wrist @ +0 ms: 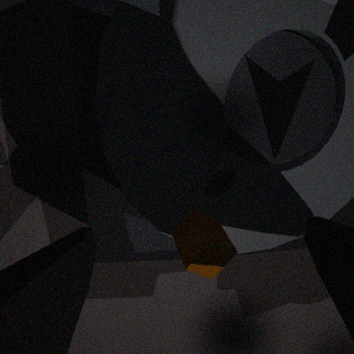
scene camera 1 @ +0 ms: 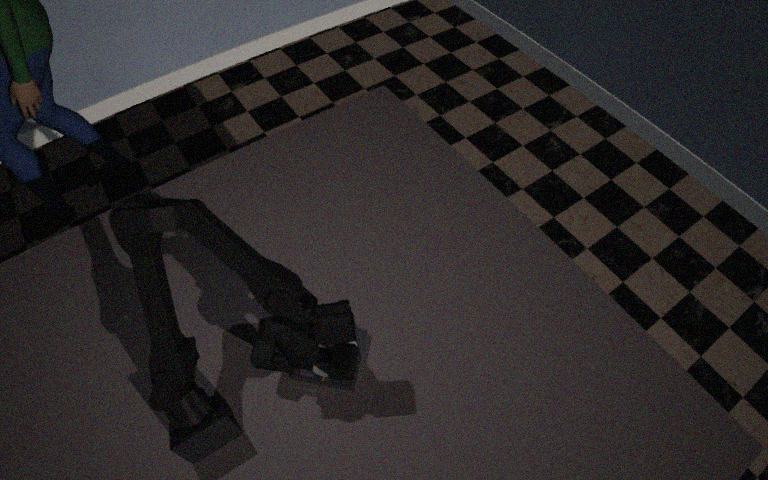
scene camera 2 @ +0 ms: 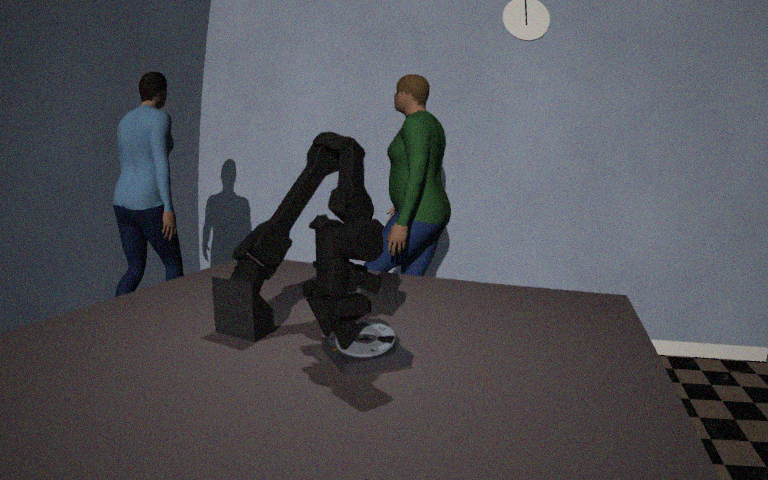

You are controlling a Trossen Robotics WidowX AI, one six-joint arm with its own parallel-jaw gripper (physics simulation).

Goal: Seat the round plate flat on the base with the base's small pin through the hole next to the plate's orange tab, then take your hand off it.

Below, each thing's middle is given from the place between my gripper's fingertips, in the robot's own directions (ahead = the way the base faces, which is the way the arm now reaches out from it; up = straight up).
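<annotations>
As for the round grey plate (scene camera 2: 385, 335), my hand is 2 cm to the right of it and 5 cm short of it, and also 1 cm below it.
</annotations>
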